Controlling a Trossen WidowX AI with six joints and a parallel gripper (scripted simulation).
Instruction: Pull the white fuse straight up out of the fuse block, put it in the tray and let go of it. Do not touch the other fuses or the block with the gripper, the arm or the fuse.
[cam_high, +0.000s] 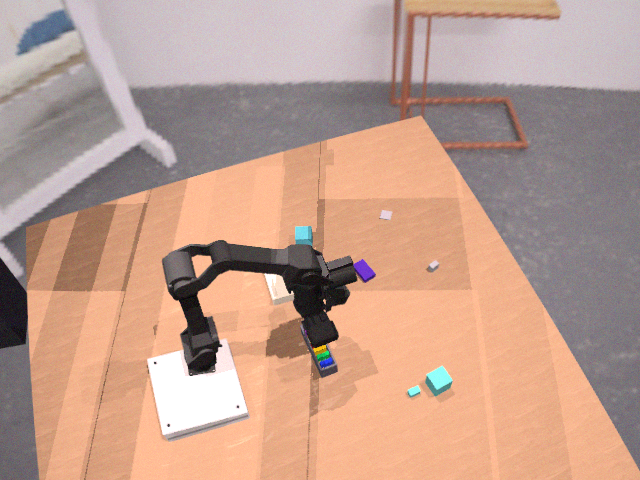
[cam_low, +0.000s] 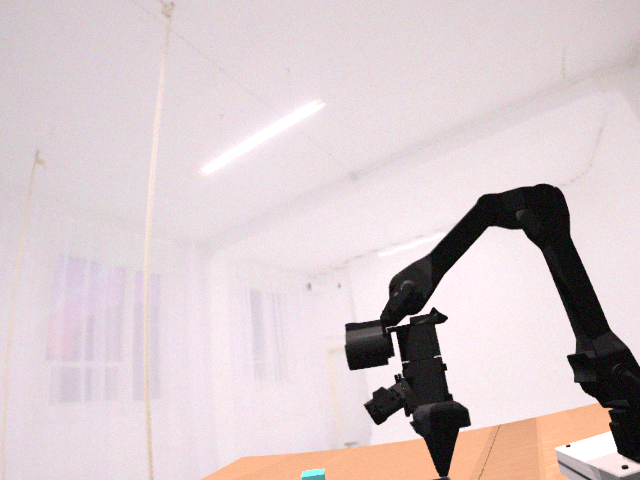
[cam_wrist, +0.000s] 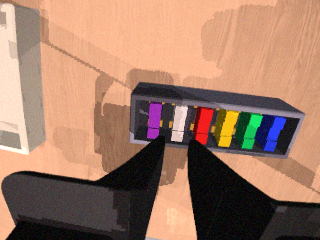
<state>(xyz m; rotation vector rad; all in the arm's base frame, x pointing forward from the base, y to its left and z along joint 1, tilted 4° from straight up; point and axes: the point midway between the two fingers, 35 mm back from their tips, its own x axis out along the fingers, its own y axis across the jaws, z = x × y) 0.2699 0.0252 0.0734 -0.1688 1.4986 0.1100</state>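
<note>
My gripper tip is 50 mm above the white fuse. From my gripper tip the other things lie so: purple fuse (10 mm behind, 20 mm to the left, 50 mm below); then red fuse (20 mm to the right, 50 mm below); then yellow fuse (10 mm ahead, 40 mm to the right, 50 mm below).
</note>
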